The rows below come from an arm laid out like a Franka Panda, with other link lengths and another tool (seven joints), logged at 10 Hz.
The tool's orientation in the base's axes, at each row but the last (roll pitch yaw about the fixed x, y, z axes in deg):
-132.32 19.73 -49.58
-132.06 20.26 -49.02
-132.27 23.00 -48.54
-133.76 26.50 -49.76
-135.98 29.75 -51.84
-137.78 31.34 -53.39
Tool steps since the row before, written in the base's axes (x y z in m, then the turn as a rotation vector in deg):
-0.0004 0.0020 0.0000 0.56 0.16 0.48
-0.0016 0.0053 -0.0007 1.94 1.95 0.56
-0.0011 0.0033 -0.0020 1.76 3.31 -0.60
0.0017 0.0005 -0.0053 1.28 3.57 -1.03
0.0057 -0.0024 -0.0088 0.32 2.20 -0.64
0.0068 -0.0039 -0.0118 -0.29 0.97 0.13
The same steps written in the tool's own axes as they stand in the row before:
-0.0017 -0.0002 0.0011 0.07 -0.75 0.03
-0.0045 0.0003 0.0033 -0.38 -2.18 1.73
-0.0022 0.0014 0.0031 -0.98 -1.57 3.31
0.0030 0.0021 0.0042 -1.24 -0.99 3.59
0.0091 0.0013 0.0056 -1.01 -0.24 2.07
0.0123 0.0019 0.0068 -0.88 0.00 0.52

